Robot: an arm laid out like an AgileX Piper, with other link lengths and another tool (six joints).
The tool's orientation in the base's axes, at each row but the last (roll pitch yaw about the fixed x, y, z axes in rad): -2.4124, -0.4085, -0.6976; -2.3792, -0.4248, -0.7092; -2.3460, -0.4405, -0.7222; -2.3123, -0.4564, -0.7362
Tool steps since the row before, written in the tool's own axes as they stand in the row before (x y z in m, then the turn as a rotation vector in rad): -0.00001, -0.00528, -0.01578, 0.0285, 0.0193, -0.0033; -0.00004, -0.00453, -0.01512, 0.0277, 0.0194, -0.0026; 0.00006, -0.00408, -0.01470, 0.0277, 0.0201, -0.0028; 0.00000, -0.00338, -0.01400, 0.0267, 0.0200, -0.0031
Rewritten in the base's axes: -0.00888, -0.00113, 0.01402, 0.0126, -0.0322, 0.0018; -0.00909, -0.00164, 0.01280, 0.0124, -0.0315, 0.0009; -0.00924, -0.00205, 0.01197, 0.0121, -0.0321, 0.0006; -0.00930, -0.00242, 0.01073, 0.0113, -0.0315, 0.0004
